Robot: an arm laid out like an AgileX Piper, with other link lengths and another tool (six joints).
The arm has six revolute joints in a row. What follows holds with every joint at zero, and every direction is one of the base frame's. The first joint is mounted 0.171 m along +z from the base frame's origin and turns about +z. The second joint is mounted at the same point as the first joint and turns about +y. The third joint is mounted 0.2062 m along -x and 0.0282 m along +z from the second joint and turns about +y. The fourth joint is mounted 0.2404 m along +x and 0.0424 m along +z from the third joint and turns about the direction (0.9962, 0, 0.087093). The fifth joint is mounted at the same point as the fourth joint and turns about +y. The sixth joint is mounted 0.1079 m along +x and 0.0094 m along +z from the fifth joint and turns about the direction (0.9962, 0, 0.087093). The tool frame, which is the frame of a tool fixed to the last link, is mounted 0.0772 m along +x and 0.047 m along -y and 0.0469 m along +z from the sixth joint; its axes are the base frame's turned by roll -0.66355, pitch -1.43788 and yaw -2.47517 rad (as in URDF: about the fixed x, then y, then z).
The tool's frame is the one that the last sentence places.
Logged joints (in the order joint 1, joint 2, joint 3, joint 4, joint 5, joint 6), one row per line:
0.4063, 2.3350, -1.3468, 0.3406, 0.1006, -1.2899
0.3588, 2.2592, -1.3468, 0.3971, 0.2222, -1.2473
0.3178, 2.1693, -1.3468, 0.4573, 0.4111, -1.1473
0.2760, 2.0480, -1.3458, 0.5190, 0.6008, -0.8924
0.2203, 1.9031, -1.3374, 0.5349, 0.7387, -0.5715
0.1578, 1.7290, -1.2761, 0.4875, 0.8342, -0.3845
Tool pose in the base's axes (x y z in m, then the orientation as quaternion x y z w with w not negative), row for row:
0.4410, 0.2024, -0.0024, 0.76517, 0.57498, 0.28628, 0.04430
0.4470, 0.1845, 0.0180, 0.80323, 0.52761, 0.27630, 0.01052
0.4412, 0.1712, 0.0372, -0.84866, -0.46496, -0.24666, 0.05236
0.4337, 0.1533, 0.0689, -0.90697, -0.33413, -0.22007, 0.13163
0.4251, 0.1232, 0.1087, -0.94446, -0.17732, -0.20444, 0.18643
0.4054, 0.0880, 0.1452, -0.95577, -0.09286, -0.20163, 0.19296
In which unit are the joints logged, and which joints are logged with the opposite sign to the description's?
The joints are logged in radians. Opposite sign: none.
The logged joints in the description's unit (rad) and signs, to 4 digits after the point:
0.4063, 2.3350, -1.3468, 0.3406, 0.1006, -1.2899
0.3588, 2.2592, -1.3468, 0.3971, 0.2222, -1.2473
0.3178, 2.1693, -1.3468, 0.4573, 0.4111, -1.1473
0.2760, 2.0480, -1.3458, 0.5190, 0.6008, -0.8924
0.2203, 1.9031, -1.3374, 0.5349, 0.7387, -0.5715
0.1578, 1.7290, -1.2761, 0.4875, 0.8342, -0.3845

